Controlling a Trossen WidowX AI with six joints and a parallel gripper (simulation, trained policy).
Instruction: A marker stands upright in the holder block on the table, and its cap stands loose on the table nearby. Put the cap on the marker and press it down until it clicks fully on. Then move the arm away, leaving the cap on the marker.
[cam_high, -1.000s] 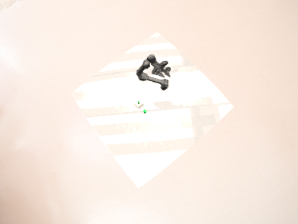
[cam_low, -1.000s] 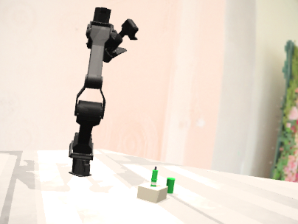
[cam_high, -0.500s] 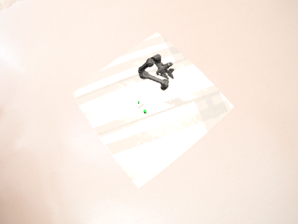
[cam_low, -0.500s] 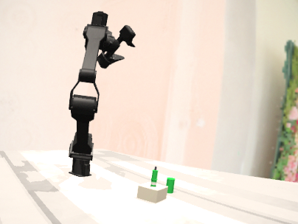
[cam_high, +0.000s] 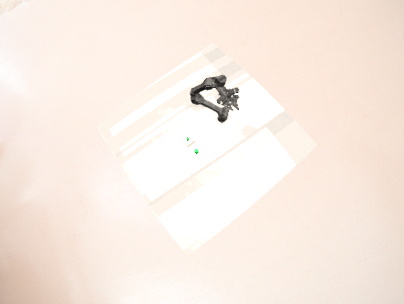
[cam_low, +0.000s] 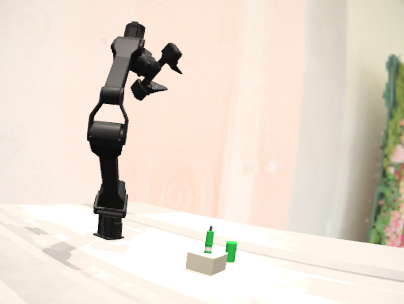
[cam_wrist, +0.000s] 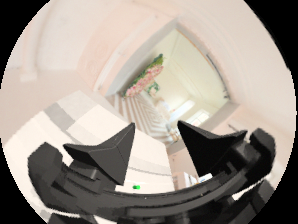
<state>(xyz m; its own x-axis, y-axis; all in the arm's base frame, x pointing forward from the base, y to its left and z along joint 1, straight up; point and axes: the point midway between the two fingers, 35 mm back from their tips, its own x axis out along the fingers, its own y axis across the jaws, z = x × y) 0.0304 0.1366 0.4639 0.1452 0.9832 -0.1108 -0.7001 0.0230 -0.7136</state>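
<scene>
Now: the green cap 440 mm below my gripper tip, 280 mm ahead of it and 80 mm to the right of it. From my gripper tip the other things lie so: green marker: 390 mm below, 280 mm ahead, 190 mm to the right; then pale holder block: 440 mm below, 280 mm ahead, 190 mm to the right.
</scene>
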